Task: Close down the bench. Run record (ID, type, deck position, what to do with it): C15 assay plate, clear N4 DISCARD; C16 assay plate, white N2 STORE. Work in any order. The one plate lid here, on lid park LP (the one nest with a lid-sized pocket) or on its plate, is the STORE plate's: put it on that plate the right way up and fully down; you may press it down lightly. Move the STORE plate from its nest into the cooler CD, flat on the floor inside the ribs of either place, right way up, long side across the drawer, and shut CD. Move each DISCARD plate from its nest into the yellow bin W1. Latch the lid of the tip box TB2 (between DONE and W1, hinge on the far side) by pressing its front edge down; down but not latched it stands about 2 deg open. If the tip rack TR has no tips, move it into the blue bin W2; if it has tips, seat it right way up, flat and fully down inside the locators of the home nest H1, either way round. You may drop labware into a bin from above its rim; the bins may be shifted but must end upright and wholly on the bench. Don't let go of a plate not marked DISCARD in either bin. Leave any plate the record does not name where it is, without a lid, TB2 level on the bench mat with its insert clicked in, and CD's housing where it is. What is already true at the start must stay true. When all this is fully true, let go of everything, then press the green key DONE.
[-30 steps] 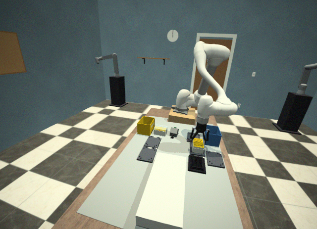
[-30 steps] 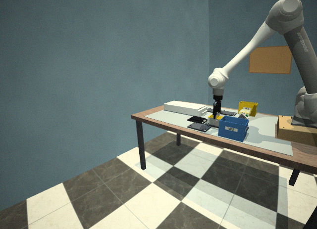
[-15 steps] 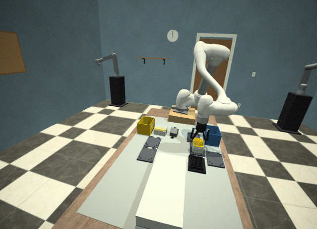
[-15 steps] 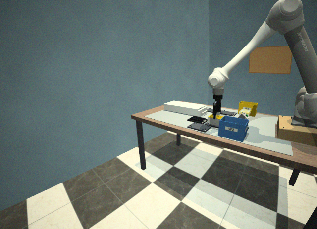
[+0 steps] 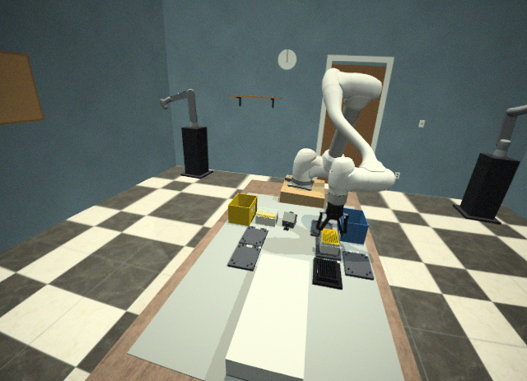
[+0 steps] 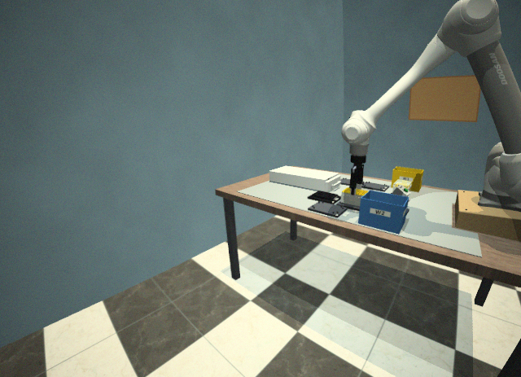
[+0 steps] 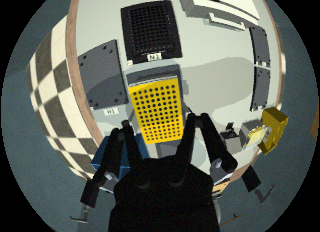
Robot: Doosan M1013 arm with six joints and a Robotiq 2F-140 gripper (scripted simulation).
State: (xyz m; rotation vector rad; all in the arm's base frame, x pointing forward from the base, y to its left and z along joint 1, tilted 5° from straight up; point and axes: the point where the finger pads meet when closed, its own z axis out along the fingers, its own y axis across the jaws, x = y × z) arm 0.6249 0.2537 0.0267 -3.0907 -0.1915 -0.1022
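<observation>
Right now the blue bin W2 is 190 mm behind my hand, 110 mm to the left of it and 30 mm below it. The rest, counted from my hand: black plate (180 mm ahead, 10 mm to the left, 50 mm below); done key block (170 mm behind, 240 mm to the right, 10 mm below); yellow-topped tip rack (10 mm behind, 10 mm to the right, 10 mm below).
</observation>
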